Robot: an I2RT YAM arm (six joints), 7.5 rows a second.
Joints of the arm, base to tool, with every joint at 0 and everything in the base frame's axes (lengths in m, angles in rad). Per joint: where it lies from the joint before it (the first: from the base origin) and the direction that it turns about. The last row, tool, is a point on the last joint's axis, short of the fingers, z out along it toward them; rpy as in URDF.
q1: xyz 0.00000 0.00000 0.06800 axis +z
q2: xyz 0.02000 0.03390 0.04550 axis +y
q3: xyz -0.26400 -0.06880 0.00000 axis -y
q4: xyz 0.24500 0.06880 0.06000 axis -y
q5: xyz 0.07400 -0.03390 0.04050 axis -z
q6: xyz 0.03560 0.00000 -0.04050 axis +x
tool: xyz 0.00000 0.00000 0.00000 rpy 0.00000 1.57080 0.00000
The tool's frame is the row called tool.
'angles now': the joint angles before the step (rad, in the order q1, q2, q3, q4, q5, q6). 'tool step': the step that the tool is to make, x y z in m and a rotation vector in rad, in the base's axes. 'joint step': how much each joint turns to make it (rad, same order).
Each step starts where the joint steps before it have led.
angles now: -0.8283, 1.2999, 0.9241, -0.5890, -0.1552, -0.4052
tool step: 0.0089, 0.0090, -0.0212, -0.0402, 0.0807, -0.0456
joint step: 0.0665, 0.0223, -0.0619, 0.0603, 0.1339, 0.0450
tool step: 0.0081, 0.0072, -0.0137, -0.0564, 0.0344, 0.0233
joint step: 0.0505, 0.0155, -0.0478, 0.0759, 0.0691, -0.0134
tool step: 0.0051, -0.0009, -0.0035, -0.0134, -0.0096, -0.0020
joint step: 0.0114, 0.0184, -0.0046, 0.0386, 0.0108, 0.0088
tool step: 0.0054, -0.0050, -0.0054, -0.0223, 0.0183, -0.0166
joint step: 0.0033, 0.0380, 0.0069, 0.0315, 0.0350, -0.0003
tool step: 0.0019, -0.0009, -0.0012, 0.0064, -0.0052, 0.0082
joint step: 0.0005, 0.0099, 0.0031, 0.0068, -0.0112, -0.0016
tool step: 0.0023, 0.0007, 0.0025, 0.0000, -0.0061, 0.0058
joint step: 0.0069, 0.0005, 0.0097, -0.0048, -0.0025, 0.0032
